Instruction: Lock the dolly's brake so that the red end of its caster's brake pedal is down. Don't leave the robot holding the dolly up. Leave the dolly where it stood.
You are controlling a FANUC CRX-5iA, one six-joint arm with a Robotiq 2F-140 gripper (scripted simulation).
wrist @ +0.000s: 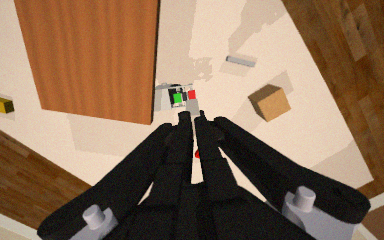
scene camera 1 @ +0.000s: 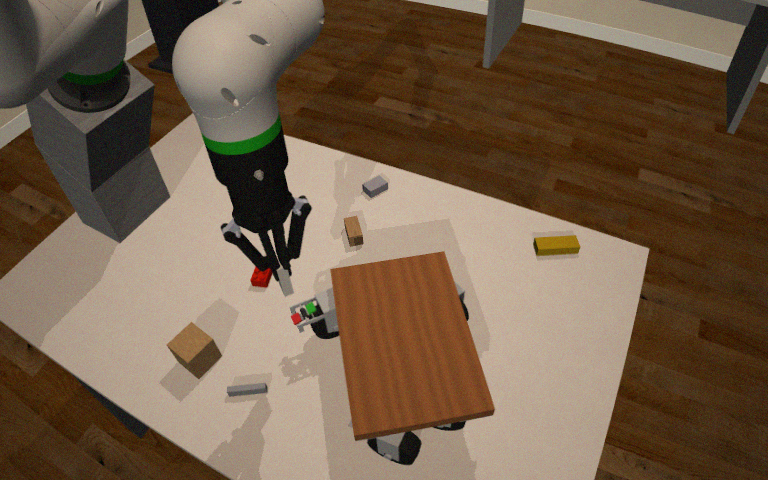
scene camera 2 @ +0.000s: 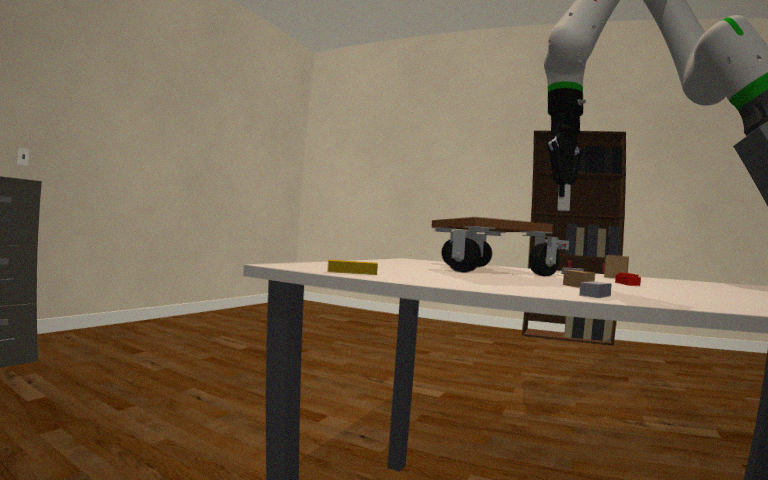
Scene:
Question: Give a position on a tan cube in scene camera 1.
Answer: At 195,350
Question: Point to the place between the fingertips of the gripper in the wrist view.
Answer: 193,107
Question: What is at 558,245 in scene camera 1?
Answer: A yellow block.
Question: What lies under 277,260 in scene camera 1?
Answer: The gripper.

